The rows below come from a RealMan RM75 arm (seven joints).
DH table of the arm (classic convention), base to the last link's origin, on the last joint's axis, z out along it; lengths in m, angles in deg. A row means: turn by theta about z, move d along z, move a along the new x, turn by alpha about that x. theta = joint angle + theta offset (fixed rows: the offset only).
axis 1: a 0, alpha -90, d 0.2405, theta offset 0
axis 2: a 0, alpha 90, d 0, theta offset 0
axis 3: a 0, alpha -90, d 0.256, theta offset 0
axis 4: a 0, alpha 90, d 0, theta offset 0
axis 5: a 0, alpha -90, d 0.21, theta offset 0
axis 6: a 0, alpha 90, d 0, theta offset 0
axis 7: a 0, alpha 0, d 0.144, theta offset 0
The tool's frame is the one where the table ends.
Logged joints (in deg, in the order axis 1, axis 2, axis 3, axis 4, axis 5, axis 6, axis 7), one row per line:
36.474 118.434 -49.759 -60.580 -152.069 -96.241 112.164
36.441 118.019 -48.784 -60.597 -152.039 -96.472 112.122
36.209 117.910 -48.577 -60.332 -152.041 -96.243 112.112
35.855 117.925 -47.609 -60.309 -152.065 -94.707 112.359
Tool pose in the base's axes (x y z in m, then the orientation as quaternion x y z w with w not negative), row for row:
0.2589 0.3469 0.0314 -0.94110 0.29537 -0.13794 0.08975
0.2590 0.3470 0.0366 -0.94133 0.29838 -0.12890 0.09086
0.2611 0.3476 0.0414 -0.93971 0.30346 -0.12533 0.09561
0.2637 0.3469 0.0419 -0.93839 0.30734 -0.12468 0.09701
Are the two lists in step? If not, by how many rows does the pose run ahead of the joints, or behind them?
The pose runs 1 row behind the joints: the pose in row i belongs to the joints in row i - 1.
